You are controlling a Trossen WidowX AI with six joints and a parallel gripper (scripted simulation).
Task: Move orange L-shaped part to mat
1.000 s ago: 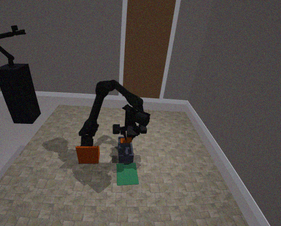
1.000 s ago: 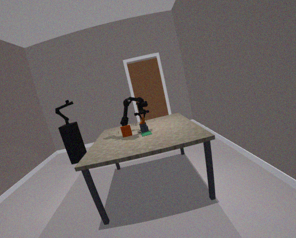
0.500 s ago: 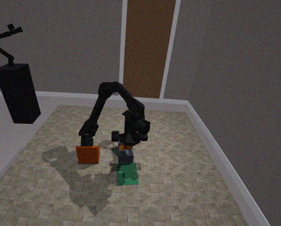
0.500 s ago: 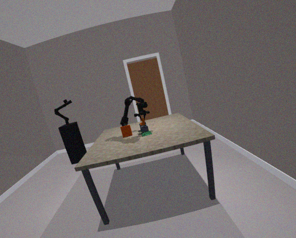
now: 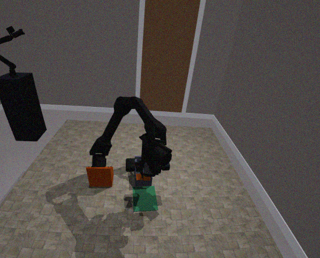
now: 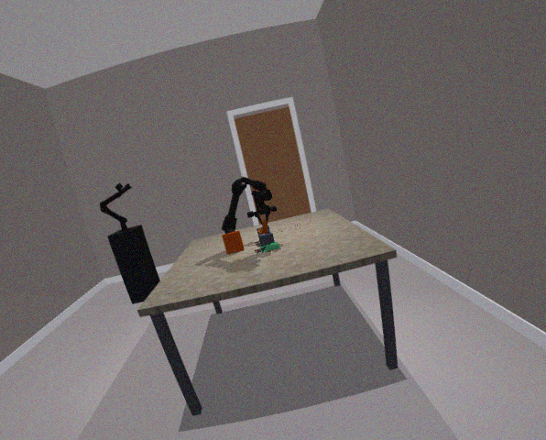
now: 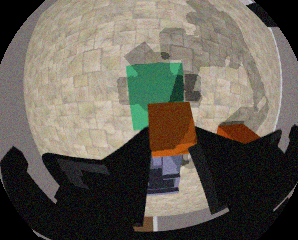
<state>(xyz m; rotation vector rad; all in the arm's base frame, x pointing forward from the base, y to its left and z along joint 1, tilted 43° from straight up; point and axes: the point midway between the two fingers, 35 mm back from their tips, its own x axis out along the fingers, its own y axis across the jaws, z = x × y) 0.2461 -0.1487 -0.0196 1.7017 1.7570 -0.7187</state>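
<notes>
My gripper tip is now 17 cm above the green mat. From my gripper tip the other things lie so: orange L-shaped part: 3 cm to the left, 3 cm below, 2 cm behind.
</notes>
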